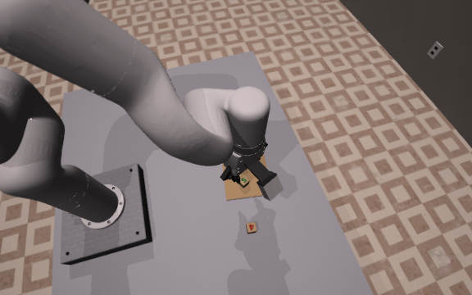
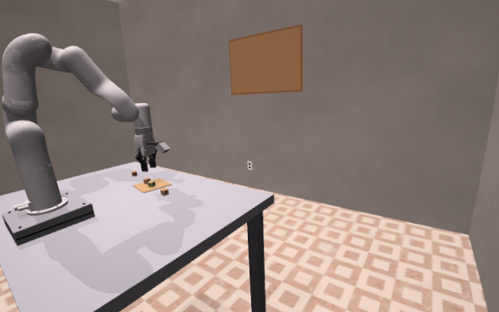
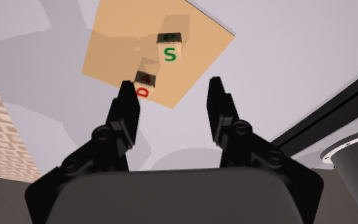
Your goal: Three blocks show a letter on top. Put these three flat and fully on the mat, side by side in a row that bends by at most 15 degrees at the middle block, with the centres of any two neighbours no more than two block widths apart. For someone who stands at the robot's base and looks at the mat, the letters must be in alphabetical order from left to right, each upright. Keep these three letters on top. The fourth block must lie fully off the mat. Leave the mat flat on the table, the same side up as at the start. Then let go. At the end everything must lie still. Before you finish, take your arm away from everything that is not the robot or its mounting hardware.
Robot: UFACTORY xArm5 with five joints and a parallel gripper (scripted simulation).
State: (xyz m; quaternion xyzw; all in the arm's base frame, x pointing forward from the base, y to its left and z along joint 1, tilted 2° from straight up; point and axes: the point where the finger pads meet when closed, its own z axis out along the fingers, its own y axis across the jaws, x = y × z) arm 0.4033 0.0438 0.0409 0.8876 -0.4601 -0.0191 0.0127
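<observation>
My hand is 10 cm above the tan mat, 3 cm to the right of it and 1 cm short of it. Round my hand: wooden letter block 9 cm below, 6 cm to the left.
</observation>
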